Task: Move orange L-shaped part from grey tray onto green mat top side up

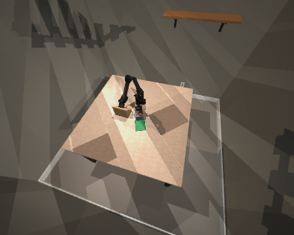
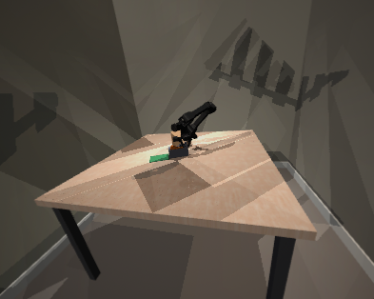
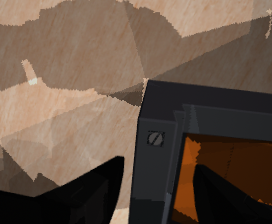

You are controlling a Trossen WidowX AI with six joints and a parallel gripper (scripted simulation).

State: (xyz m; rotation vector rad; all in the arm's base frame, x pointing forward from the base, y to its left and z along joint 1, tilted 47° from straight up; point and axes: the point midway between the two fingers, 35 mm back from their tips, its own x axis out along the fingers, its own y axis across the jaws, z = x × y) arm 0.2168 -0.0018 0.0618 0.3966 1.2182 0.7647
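Now: the orange L-shaped part 5 cm to the right of my gripper tip and 1 cm ahead of it. The rest, counted from my gripper tip: green mat (21 cm to the right, 7 cm below, 6 cm ahead).
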